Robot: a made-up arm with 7 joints. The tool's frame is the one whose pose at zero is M. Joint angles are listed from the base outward.
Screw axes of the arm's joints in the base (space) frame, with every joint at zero. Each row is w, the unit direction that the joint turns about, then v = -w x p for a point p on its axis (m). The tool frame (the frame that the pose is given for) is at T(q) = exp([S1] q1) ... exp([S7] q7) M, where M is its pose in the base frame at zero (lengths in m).
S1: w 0 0 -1 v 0 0 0
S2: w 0 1 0 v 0.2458 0 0.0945
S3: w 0 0 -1 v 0.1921 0.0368 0
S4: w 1 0 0 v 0 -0.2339 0.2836
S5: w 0 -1 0 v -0.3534 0 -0.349
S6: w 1 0 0 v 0 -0.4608 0.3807
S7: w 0 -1 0 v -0.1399 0 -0.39
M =
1 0 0 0.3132
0 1 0 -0.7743
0 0 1 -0.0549
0 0 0 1
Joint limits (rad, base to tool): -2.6..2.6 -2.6..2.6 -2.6..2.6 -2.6..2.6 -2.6..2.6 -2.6..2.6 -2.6..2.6
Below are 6 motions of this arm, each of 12 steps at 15 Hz.
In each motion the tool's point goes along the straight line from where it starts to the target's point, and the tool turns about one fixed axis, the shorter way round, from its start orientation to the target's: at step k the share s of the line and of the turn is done. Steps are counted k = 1, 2, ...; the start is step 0. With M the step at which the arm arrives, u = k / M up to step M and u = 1 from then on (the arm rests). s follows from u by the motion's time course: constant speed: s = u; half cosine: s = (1 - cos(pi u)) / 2; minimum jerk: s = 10 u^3 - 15 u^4 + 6 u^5.
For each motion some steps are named. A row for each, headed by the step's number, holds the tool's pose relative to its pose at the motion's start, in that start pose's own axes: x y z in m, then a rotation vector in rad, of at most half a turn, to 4 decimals.
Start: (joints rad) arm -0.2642 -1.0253 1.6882 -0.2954 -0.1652 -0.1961 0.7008
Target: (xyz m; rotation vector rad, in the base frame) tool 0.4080 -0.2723 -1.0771 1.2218 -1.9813 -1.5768
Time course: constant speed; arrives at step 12
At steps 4, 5, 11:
4: -0.1589 0.1259 -0.2405 0.4065 -0.1327 -0.2720
5: -0.1987 0.1573 -0.3006 0.5081 -0.1659 -0.3400
11: -0.4370 0.3461 -0.6613 1.1179 -0.3650 -0.7481

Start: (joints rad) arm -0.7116 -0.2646 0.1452 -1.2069 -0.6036 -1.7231 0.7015
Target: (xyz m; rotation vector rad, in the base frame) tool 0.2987 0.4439 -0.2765 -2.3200 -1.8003 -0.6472
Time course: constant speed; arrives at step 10
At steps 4, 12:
4: -0.0498 -0.1001 0.0327 -0.2416 0.3368 -0.5030
12: -0.1245 -0.2502 0.0818 -0.6040 0.8421 -1.2574

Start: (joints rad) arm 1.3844 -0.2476 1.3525 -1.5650 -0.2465 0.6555 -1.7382
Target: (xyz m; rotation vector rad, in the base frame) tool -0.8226 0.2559 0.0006 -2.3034 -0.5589 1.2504
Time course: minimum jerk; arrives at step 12
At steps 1, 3, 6, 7, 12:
1: 0.0015 0.0006 0.0007 -0.0001 0.0023 0.0003
3: 0.0307 0.0129 0.0143 -0.0020 0.0467 0.0058
6: 0.1484 0.0621 0.0690 -0.0097 0.2256 0.0281
7: 0.1939 0.0812 0.0901 -0.0127 0.2948 0.0367
12: 0.2967 0.1243 0.1379 -0.0195 0.4512 0.0562

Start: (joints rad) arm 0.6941 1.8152 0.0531 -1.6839 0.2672 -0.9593 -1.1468
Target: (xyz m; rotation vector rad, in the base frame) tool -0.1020 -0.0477 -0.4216 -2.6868 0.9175 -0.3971
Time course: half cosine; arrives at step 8
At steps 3, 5, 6, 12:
3: 0.0007 0.0435 -0.0184 0.0337 0.2443 -0.2062
5: 0.0015 0.0974 -0.0413 0.0756 0.5472 -0.4619
6: 0.0019 0.1203 -0.0510 0.0933 0.6756 -0.5703
12: 0.0022 0.1409 -0.0597 0.1093 0.7916 -0.6682

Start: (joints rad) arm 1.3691 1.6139 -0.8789 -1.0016 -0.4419 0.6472 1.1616
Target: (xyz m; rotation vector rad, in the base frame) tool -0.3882 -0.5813 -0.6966 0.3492 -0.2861 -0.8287
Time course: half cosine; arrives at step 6
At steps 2, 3, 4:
2: -0.0169 -0.0100 0.0239 -0.0401 -0.1299 0.0200
3: -0.0338 -0.0199 0.0478 -0.0802 -0.2599 0.0399
4: -0.0507 -0.0299 0.0718 -0.1203 -0.3898 0.0599

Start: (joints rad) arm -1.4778 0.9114 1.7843 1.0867 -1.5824 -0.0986 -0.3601
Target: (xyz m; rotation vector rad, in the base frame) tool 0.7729 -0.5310 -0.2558 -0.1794 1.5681 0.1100
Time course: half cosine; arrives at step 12
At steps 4, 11, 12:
4: 0.0117 0.0063 0.0056 -0.0646 -0.0394 -0.0588
11: 0.0459 0.0248 0.0219 -0.2539 -0.1550 -0.2313
12: 0.0467 0.0253 0.0222 -0.2583 -0.1577 -0.2353

